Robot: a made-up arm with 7 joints.
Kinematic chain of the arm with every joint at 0, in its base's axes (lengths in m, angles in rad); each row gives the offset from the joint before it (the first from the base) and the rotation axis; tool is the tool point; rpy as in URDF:
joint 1: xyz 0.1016 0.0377 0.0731 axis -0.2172 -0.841 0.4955
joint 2: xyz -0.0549 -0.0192 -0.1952 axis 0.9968 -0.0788 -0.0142
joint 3: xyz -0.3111 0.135 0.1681 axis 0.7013 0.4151 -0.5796
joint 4: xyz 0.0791 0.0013 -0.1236 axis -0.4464 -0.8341 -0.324
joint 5: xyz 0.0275 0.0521 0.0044 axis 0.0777 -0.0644 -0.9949
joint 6: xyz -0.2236 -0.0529 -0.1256 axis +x
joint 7: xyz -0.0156 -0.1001 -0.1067 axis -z
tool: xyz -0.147 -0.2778 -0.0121 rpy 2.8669 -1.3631 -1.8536
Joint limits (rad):
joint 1: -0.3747..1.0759
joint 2: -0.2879..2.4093
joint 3: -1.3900..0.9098
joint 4: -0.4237..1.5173
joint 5: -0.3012..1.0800
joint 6: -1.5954..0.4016
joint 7: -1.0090..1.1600
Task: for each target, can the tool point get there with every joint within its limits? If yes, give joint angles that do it. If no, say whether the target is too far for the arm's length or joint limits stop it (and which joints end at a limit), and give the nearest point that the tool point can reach.
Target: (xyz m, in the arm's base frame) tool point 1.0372 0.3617 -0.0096
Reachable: no: joint limits stop it (at a limit: joint 1, joint 2, joint 5, joint 6) | nearest point 0.6704 0.2243 -0.0884 | short by 0.400 m
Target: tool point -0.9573 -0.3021 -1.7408
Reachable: no: too far | nearest point -0.3799 -0.0506 -0.8263 | short by 1.110 m
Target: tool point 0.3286 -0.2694 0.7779
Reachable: no: joint limits stop it (at a limit: joint 1, joint 3, joint 5, joint 6) | nearest point 0.1239 -0.1579 0.6039 | short by 0.291 m
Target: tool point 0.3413 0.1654 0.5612
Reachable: no: joint limits stop it (at a limit: joint 1, joint 3, joint 5, joint 6, joint 7) | nearest point 0.2622 0.1678 0.5200 | short by 0.089 m
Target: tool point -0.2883 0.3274 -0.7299
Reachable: yes | joints 0.5080 0.1492 0.3795 0.8737 0.6842 -0.3464 0.5992
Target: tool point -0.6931 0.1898 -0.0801
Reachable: yes | joints 0.0696 0.0428 -0.2585 0.0273 0.8074 -1.1371 0.1311
